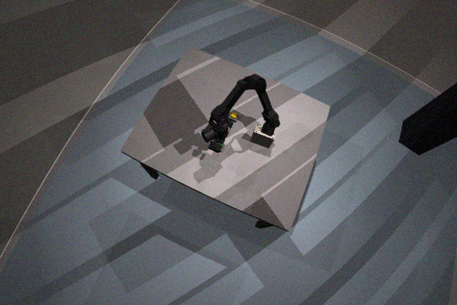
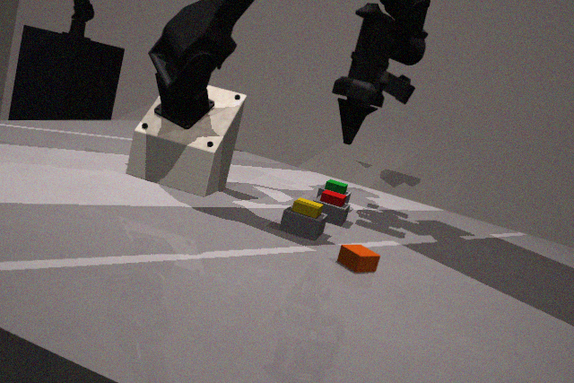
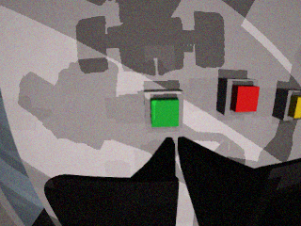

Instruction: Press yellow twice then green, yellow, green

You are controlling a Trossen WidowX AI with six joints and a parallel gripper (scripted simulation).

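The yellow button lies 210 mm to the right of my gripper tip, 70 mm below it and 30 mm ahead of it. Round my gripper tip: orange block (270 mm to the right, 120 mm ahead, 100 mm below); then green button (70 mm below); then red button (100 mm to the right, 70 mm below, 30 mm ahead).
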